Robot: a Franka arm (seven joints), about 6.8 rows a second.
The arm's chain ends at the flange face. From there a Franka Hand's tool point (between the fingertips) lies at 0.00 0.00 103.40 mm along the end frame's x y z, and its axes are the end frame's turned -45 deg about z.
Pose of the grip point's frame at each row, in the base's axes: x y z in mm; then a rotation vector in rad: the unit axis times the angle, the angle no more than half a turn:
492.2 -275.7 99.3 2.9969 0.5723 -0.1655
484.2 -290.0 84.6 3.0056 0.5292 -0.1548
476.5 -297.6 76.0 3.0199 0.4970 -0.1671
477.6 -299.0 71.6 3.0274 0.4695 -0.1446
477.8 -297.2 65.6 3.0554 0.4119 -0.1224
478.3 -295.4 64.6 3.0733 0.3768 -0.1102
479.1 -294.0 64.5 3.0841 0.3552 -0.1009
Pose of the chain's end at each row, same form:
501.5 -264.9 201.7 2.9563 -0.6116 -0.1015
493.0 -279.5 187.1 2.9503 -0.6548 -0.0919
486.3 -288.0 178.5 2.9478 -0.6889 -0.1083
486.0 -289.9 174.3 2.9491 -0.7181 -0.0890
485.1 -290.4 168.5 2.9566 -0.7824 -0.0793
485.0 -290.1 167.6 2.9615 -0.8219 -0.0756
485.3 -289.6 167.6 2.9647 -0.8462 -0.0716

